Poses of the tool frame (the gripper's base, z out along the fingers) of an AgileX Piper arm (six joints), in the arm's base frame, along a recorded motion.
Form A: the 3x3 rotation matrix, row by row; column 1 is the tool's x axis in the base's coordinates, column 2 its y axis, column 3 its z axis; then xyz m. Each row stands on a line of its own.
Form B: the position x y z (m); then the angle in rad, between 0 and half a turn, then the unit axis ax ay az. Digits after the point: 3 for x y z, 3 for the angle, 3 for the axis.
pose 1, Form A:
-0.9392, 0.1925, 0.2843
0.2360, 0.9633, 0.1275
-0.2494, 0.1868, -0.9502
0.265, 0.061, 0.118
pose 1, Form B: 0.265, 0.061, 0.118, 2.869, 0.110, 0.991, 0.081
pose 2, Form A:
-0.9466, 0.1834, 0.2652
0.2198, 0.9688, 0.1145
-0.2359, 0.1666, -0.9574
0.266, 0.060, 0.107
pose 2, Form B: 0.266, 0.060, 0.107, 2.886, 0.103, 0.992, 0.072
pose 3, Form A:
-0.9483, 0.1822, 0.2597
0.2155, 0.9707, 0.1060
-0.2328, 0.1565, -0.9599
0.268, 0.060, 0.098
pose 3, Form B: 0.268, 0.060, 0.098, 2.891, 0.102, 0.993, 0.067
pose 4, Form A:
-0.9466, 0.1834, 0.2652
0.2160, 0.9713, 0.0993
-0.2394, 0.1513, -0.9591
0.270, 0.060, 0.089
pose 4, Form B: 0.270, 0.060, 0.089, 2.885, 0.102, 0.993, 0.064
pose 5, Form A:
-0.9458, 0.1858, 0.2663
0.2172, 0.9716, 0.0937
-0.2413, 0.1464, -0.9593
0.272, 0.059, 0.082
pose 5, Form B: 0.272, 0.059, 0.082, 2.883, 0.103, 0.993, 0.061
